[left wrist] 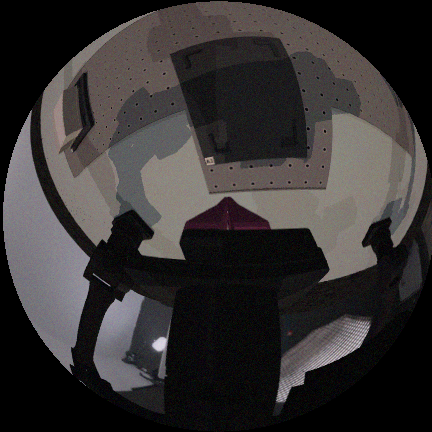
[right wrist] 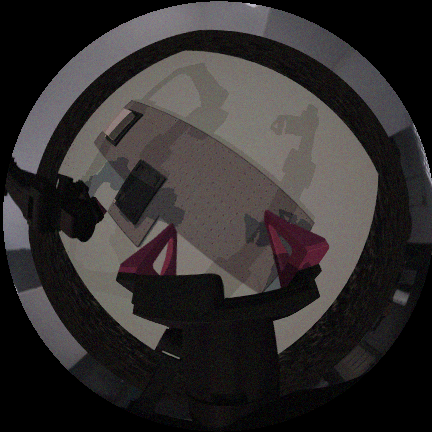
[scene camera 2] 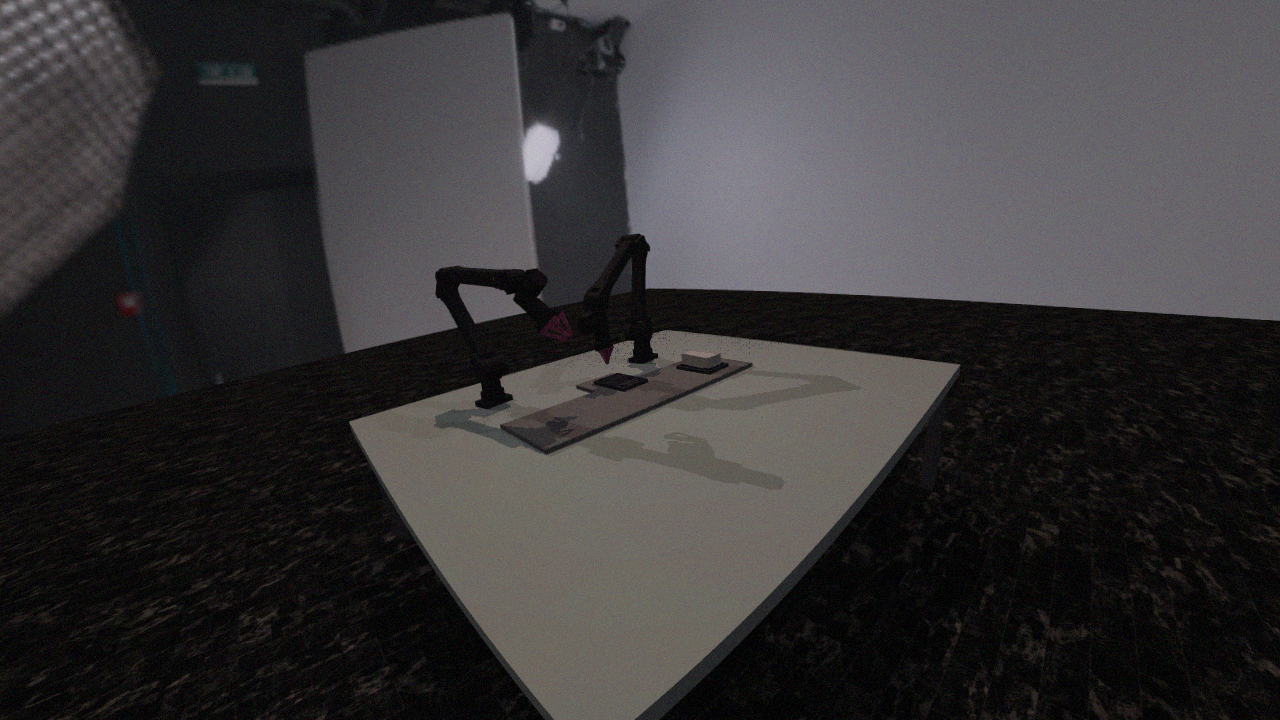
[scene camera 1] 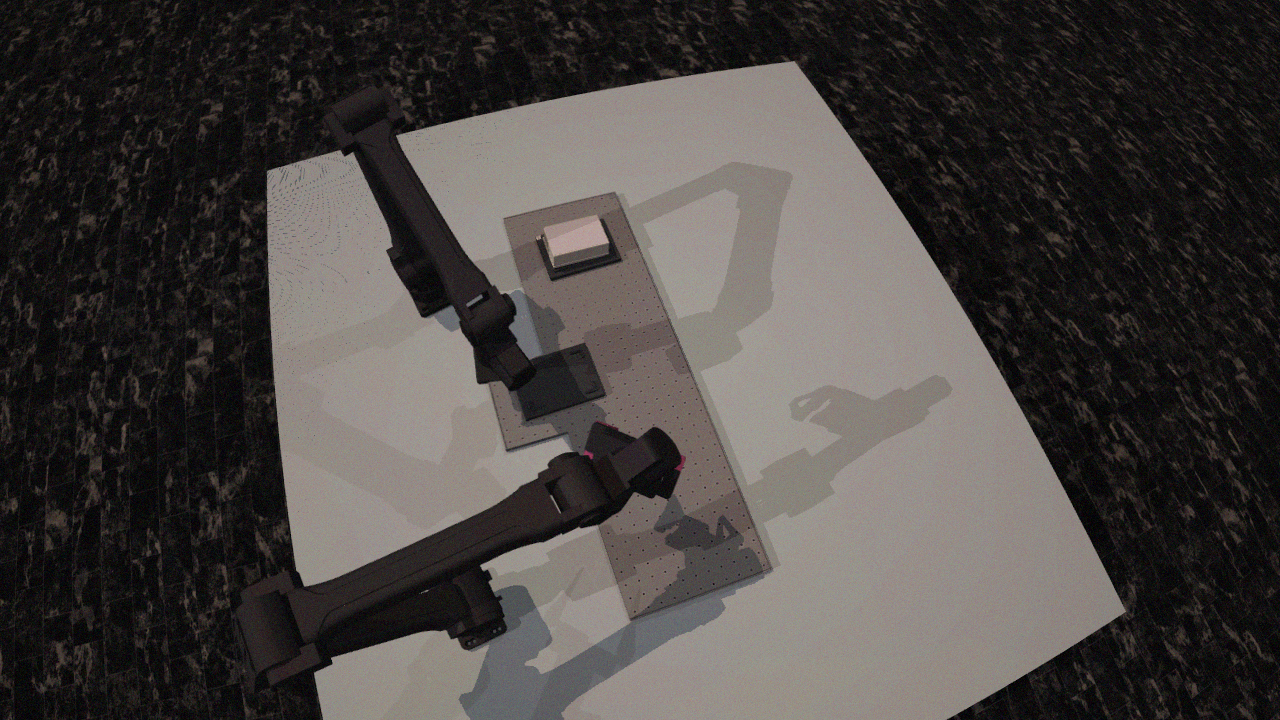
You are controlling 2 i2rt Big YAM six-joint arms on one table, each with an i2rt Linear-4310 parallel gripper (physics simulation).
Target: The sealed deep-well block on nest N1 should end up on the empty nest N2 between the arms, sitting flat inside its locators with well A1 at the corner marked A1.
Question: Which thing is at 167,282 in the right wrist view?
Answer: My right gripper.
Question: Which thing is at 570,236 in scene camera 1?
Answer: A pale block.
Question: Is my right gripper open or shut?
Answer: Open.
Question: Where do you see a dark plate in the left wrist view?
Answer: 248,99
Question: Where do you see a pale block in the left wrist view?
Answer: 66,122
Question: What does my right gripper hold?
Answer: Nothing.
